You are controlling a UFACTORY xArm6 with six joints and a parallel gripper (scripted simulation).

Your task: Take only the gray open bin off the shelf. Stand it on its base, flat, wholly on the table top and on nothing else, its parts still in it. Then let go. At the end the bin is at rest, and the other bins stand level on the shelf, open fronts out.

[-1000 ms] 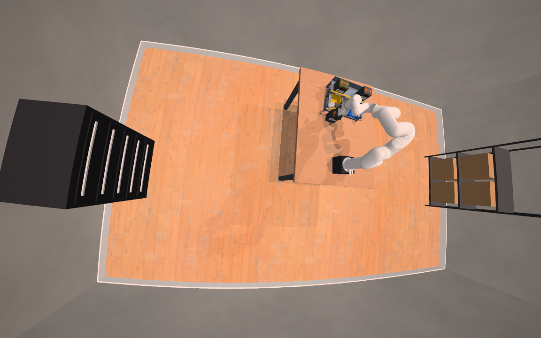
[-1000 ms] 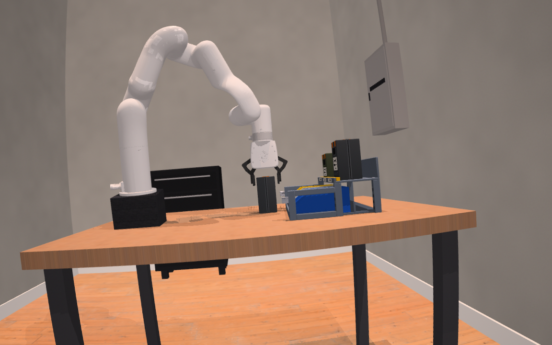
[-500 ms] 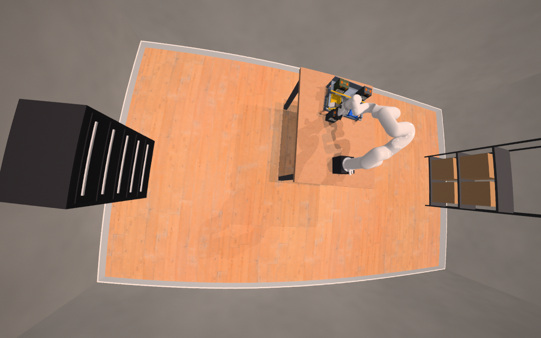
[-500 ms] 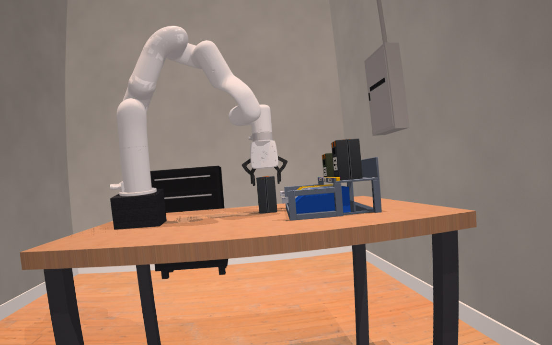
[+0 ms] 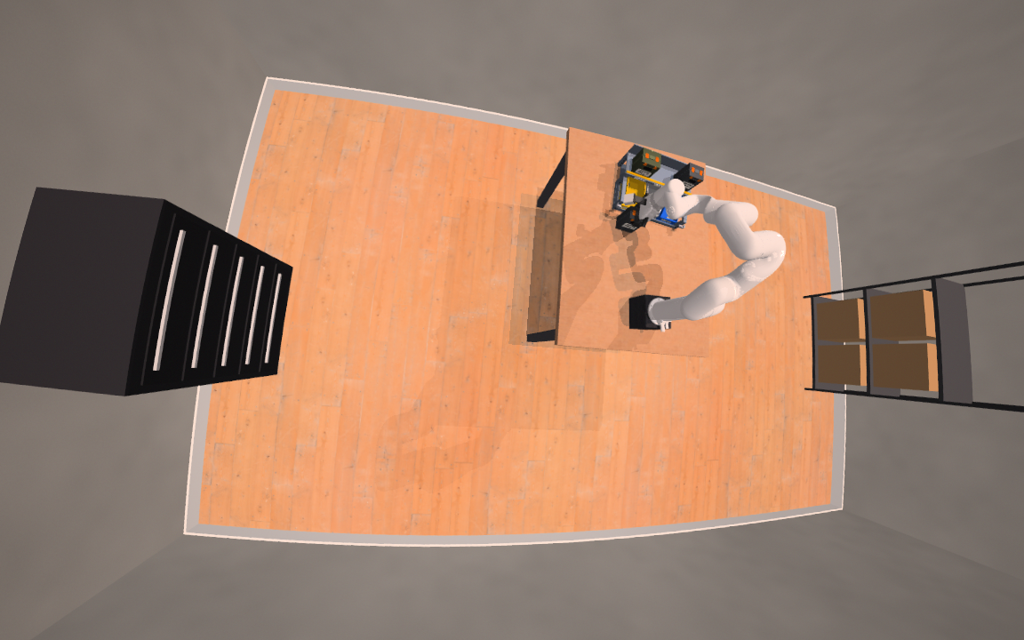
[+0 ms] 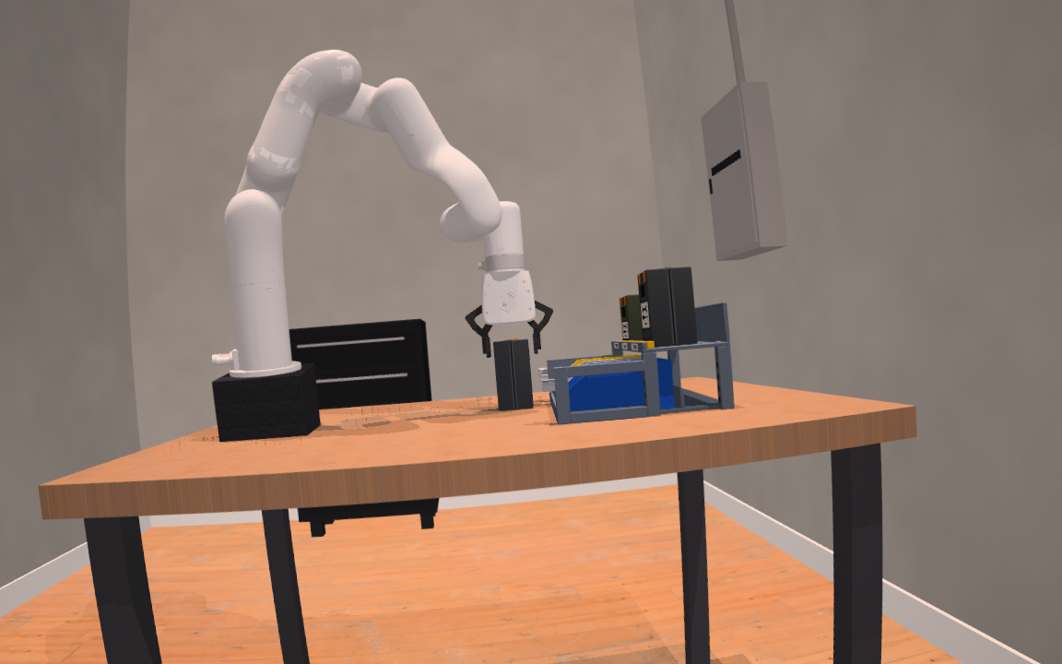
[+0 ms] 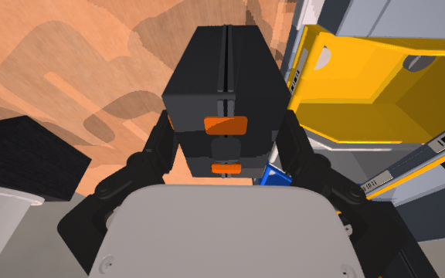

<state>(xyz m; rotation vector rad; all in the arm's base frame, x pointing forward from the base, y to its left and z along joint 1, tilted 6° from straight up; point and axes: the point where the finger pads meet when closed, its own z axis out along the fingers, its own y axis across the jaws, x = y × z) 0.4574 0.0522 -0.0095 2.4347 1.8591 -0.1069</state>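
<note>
Right now my hand is 4 cm above the black box. The rest, counted from my hand: gray open bin: 13 cm ahead, 15 cm to the right, 7 cm below; then yellow bin: 16 cm ahead, 4 cm to the right, 7 cm below; then green case: 25 cm ahead, 7 cm to the right, 4 cm above.
</note>
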